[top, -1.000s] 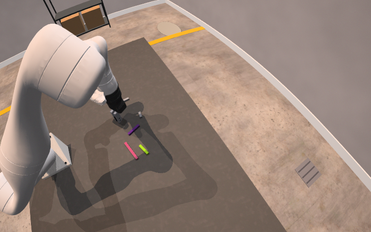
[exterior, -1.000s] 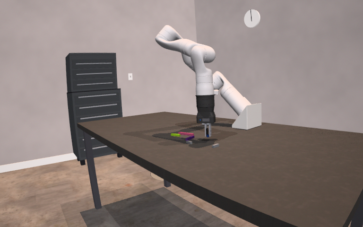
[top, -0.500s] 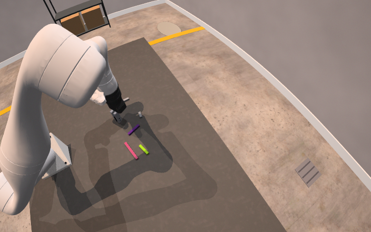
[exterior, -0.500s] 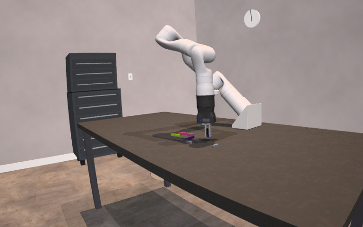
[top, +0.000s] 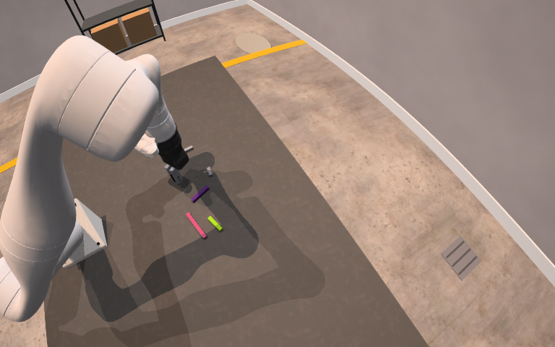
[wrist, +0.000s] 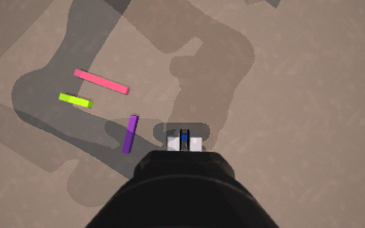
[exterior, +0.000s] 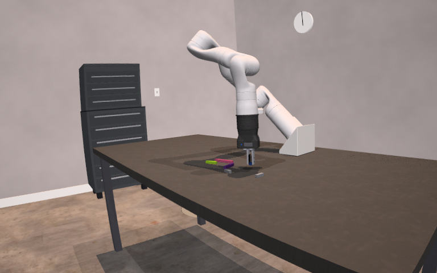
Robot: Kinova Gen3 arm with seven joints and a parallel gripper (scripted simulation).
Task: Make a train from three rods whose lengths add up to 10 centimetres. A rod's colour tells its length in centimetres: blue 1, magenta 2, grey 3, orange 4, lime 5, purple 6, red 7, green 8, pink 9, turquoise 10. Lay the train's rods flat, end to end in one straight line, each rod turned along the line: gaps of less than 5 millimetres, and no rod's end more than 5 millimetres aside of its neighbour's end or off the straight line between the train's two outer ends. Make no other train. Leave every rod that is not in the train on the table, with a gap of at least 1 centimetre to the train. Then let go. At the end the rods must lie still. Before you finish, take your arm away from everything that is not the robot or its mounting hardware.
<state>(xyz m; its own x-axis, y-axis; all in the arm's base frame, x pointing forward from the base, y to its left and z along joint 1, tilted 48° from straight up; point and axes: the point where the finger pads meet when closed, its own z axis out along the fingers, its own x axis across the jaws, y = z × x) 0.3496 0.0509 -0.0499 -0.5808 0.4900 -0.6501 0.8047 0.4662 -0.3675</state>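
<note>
Now: hand 2 cm above the blue rod. Also, from my hand: lime rod: 17 cm to the right, 6 cm ahead, 3 cm below; purple rod: 7 cm to the right, 5 cm ahead, 3 cm below; pink rod: 16 cm to the right, 3 cm below, 1 cm ahead.
</note>
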